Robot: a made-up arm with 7 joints.
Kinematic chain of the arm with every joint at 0, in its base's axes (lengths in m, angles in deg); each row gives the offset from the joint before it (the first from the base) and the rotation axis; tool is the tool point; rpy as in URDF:
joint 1: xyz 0 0 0.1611 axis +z
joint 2: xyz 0 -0.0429 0.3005 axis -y
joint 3: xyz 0 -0.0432 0.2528 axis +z
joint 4: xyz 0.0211 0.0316 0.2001 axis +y
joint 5: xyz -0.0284 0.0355 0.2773 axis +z
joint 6: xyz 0 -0.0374 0.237 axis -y
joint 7: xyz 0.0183 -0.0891 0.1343 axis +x
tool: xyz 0 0 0 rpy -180 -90 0
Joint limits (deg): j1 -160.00..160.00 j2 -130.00..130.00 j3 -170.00..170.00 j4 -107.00..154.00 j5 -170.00..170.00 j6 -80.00..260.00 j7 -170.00..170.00
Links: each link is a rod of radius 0.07 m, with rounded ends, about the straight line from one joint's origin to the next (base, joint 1, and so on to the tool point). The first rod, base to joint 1, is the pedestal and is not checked.
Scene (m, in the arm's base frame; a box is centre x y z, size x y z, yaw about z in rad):
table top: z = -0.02
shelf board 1: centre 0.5 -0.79 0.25 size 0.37 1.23 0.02 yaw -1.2
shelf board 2: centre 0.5 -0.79 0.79 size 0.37 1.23 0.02 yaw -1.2
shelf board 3: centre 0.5 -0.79 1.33 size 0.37 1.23 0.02 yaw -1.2
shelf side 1: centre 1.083 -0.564 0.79 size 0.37 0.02 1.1 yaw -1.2
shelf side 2: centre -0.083 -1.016 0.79 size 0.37 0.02 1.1 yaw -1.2
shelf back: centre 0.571 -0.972 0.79 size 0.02 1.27 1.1 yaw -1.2
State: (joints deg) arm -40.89 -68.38 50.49 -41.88 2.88 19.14 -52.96
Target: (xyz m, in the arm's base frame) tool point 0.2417 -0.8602 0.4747
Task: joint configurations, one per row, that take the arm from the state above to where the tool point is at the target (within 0.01 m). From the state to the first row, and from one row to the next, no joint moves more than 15 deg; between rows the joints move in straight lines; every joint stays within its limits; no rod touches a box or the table.
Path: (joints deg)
1: -27.68 -63.80 53.98 -33.91 4.30 33.30 -44.73
2: -14.47 -59.22 57.47 -25.94 5.71 47.46 -36.50
3: -1.26 -54.64 60.95 -17.97 7.13 61.62 -28.28
4: 6.34 -55.39 72.68 -27.25 -5.86 59.74 -36.30
5: 13.94 -56.14 84.42 -36.54 -18.85 57.86 -44.32
6: 21.54 -56.89 96.15 -45.83 -31.83 55.98 -52.34
7: 29.14 -57.64 107.88 -55.12 -44.82 54.10 -60.36
8: 16.16 -67.26 100.34 -59.83 -33.46 48.42 -58.51
9: 3.19 -76.88 92.80 -64.54 -22.10 42.75 -56.66
10: -9.78 -86.49 85.26 -69.26 -10.74 37.08 -54.81
11: -22.75 -96.11 77.72 -73.97 0.62 31.40 -52.96

